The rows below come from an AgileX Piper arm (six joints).
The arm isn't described. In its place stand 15 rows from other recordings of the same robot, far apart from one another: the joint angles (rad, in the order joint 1, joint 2, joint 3, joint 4, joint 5, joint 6), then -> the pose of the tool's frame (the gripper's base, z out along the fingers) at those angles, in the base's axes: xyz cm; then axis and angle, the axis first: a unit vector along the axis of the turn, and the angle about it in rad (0 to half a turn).
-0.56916 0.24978 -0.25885 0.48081 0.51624 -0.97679 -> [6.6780 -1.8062 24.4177 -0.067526 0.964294 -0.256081 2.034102]
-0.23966 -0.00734 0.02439 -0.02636 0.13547 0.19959 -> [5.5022 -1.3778 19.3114 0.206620 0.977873 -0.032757 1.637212]
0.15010 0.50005 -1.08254 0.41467 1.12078 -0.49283 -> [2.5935 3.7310 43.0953 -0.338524 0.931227 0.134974 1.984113]
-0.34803 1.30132 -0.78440 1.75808 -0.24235 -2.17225 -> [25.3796 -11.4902 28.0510 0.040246 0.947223 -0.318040 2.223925]
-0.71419 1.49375 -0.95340 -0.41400 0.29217 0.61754 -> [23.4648 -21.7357 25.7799 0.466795 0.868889 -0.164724 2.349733]
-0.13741 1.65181 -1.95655 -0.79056 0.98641 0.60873 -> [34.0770 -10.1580 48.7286 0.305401 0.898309 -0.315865 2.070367]
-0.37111 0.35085 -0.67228 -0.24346 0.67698 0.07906 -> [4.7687 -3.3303 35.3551 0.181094 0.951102 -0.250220 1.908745]
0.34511 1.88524 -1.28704 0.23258 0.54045 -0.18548 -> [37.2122 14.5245 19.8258 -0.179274 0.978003 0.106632 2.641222]
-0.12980 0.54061 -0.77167 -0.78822 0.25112 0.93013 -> [9.4833 -2.8549 41.3233 0.242491 0.967471 -0.072100 1.438229]
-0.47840 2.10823 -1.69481 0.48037 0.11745 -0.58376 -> [45.0477 -22.8057 24.8371 0.165843 0.973601 -0.156834 2.040269]
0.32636 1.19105 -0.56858 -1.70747 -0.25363 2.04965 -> [21.2744 9.5887 24.3000 -0.060558 0.956753 0.284529 2.288067]
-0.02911 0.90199 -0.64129 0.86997 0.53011 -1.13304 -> [17.9132 2.9966 30.4095 -0.263420 0.960180 0.093078 2.074807]
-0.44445 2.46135 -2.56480 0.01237 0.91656 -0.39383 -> [50.0500 -23.7363 27.9306 0.026454 0.984354 -0.174205 2.368601]
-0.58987 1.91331 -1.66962 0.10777 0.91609 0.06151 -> [35.8233 -23.0446 27.9141 0.340636 0.940040 -0.017055 2.635064]
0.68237 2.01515 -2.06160 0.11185 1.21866 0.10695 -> [33.8773 28.7568 33.6636 -0.274722 0.950283 0.146594 2.738236]
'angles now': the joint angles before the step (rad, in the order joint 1, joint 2, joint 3, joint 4, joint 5, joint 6). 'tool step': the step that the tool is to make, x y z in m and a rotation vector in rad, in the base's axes. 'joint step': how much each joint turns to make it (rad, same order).
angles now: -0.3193, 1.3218, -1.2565, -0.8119, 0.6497, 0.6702
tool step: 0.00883, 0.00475, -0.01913, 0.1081, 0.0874, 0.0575
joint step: -0.0001, 0.0313, 0.0039, 0.1997, 0.0245, -0.1573
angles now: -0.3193, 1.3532, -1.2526, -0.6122, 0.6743, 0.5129
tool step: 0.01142, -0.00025, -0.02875, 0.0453, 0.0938, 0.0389
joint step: 0.0000, 0.0504, 0.0373, 0.0639, -0.0087, -0.0671
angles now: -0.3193, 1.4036, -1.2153, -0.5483, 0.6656, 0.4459
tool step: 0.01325, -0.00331, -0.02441, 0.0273, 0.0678, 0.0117
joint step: 0.0000, 0.0649, 0.0129, 0.0132, -0.0105, -0.0130
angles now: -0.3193, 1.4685, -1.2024, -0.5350, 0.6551, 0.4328
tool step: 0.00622, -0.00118, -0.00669, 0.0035, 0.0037, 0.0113
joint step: 0.0000, 0.0241, 0.0000, 0.0000, -0.0226, 0.0000
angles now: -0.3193, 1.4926, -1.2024, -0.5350, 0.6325, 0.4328
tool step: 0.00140, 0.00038, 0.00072, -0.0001, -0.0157, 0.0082
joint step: 0.0000, 0.0004, 0.0000, 0.0031, -0.0177, 0.0000
